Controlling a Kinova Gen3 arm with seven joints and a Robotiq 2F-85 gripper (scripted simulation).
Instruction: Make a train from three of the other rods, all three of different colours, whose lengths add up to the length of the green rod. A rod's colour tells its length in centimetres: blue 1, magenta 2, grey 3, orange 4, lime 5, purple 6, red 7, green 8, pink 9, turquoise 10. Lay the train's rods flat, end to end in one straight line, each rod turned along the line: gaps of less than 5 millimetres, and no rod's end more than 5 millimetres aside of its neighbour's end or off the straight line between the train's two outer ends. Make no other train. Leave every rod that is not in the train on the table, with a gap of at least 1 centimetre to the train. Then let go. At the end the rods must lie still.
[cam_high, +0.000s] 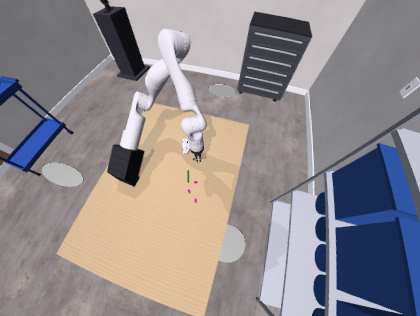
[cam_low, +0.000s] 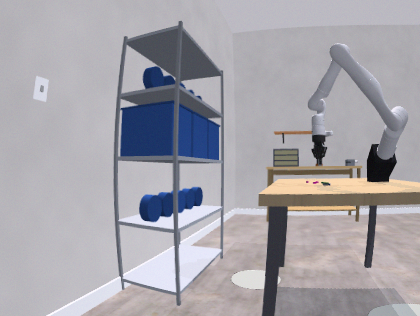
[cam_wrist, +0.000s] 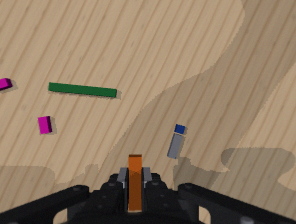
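The grey rod lies 11 cm below my hand, 4 cm to the left of it and 3 cm behind it. Round my hand: small blue rod 11 cm below, 5 cm behind, 3 cm to the left; then green rod 11 cm below, 10 cm to the right, 4 cm behind; then orange rod 1 cm below.
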